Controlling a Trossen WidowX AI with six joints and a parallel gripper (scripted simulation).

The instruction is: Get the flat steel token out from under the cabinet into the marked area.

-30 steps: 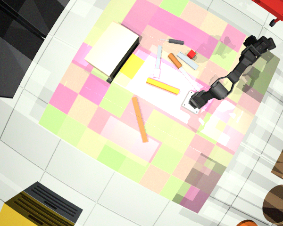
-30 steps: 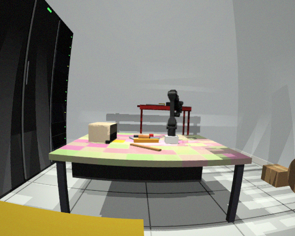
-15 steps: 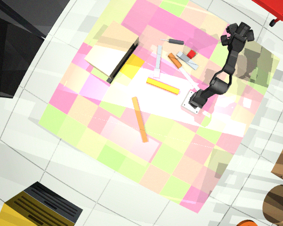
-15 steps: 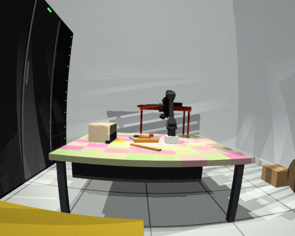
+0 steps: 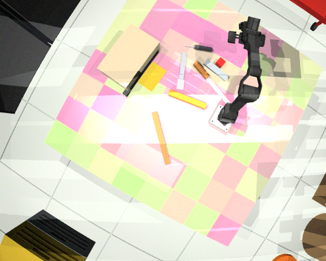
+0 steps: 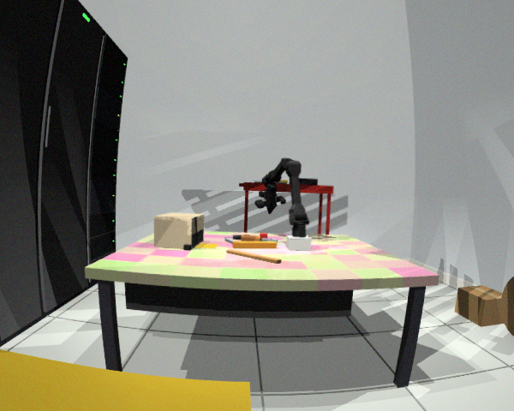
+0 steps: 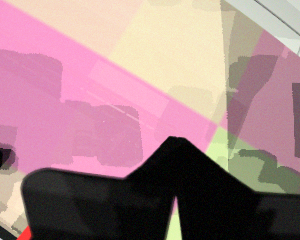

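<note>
Right now my gripper tip is 1 cm short of the red cube, 15 cm to the right of it and 13 cm above it. Also, from my gripper tip: dark screwdriver (18 cm ahead, 17 cm to the left, 14 cm below); then grey bar (20 cm to the left, 14 cm below); then grey tool (13 cm ahead, 36 cm to the left, 14 cm below).
</note>
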